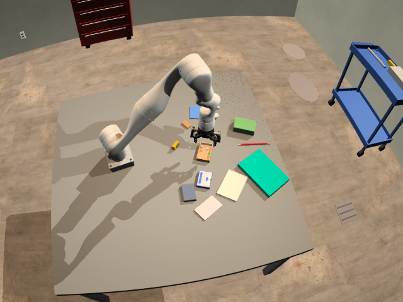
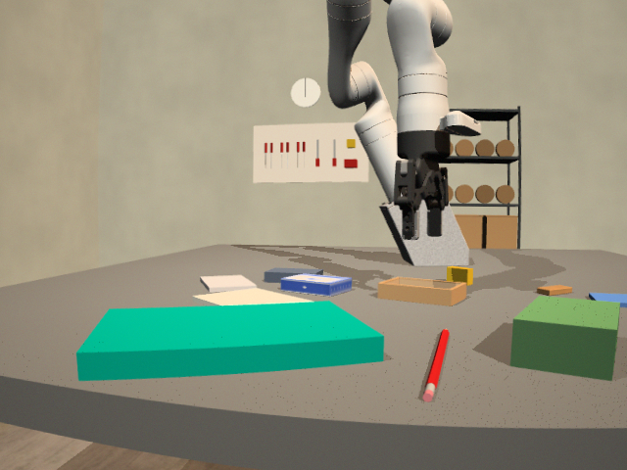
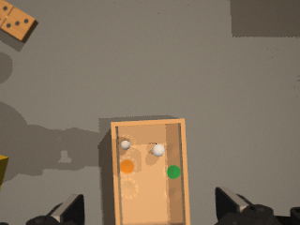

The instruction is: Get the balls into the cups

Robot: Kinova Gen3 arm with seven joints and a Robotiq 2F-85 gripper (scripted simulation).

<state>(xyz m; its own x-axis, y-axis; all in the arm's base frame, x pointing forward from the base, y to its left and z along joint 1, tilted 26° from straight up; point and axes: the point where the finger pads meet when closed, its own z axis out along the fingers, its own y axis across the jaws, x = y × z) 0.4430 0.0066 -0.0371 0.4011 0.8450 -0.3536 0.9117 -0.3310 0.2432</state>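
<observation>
My hand is 90 mm above the covered wooden puzzle. The rest, counted from my hand: yellow block 140 mm behind, 80 mm below, 70 mm to the left; then grey box 220 mm to the right, 130 mm behind, 80 mm below; then cream sheet 220 mm to the right, 90 mm below, 90 mm ahead.
</observation>
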